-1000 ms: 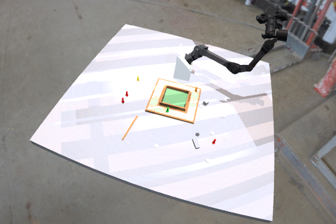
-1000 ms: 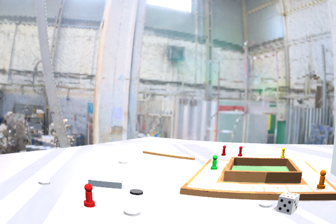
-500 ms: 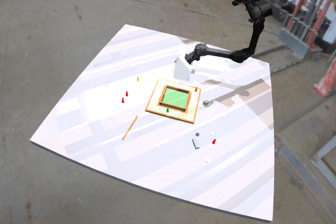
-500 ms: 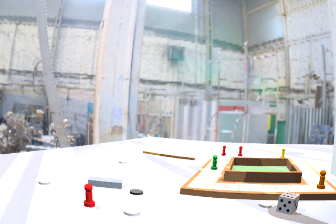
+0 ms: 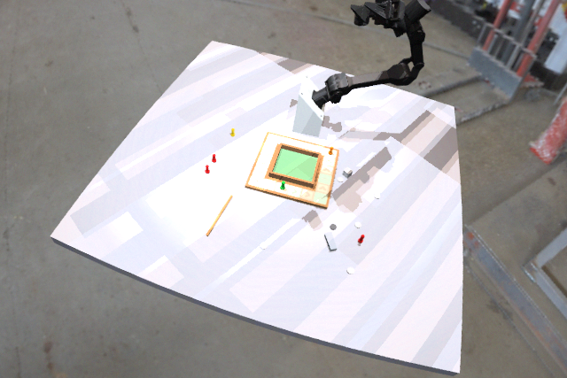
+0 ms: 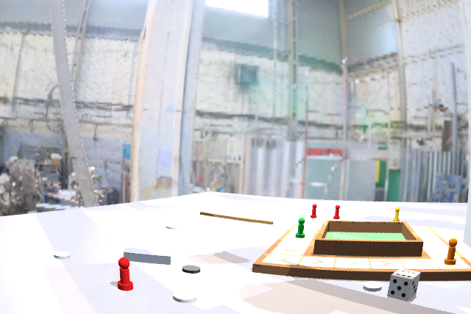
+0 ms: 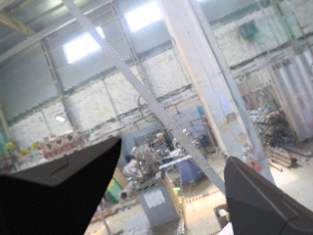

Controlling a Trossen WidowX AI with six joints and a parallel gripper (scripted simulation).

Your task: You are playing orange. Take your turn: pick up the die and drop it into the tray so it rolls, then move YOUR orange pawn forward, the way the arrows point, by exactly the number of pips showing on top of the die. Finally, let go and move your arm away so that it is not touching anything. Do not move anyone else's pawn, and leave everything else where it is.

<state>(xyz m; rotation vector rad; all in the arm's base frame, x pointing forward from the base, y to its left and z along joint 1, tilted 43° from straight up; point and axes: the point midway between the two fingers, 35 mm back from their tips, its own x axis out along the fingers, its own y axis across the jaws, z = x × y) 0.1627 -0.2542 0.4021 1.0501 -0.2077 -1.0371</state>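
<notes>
My gripper tip is now 600 mm above the white die, 110 mm to the right of it and 70 mm short of it. Round my gripper tip: tray 600 mm below, 100 mm ahead, 80 mm to the right; orange pawn 580 mm below, 30 mm to the left; green pawn 580 mm below, 220 mm ahead, 100 mm to the right.
</notes>
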